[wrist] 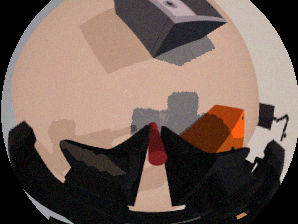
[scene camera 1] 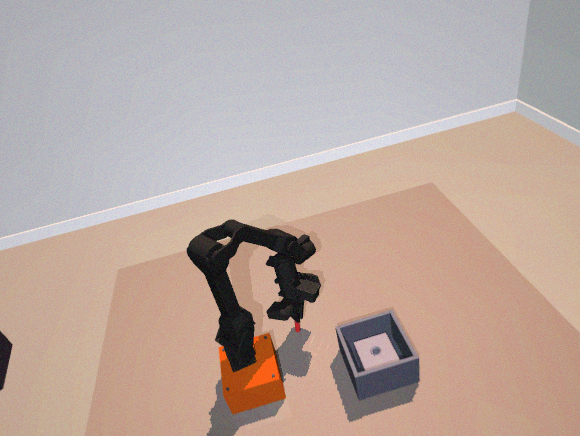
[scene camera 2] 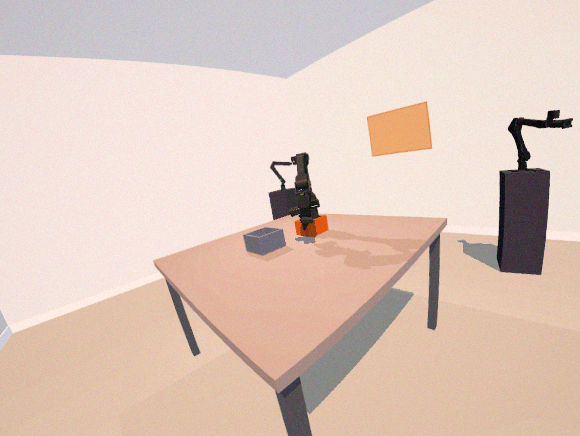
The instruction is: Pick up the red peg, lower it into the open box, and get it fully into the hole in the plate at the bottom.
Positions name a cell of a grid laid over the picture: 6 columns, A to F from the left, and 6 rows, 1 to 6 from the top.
Note:
In view: the gripper (scene camera 1: D5) and a grey box (scene camera 2: C4).
The gripper also shows in the wrist view (wrist: D4).

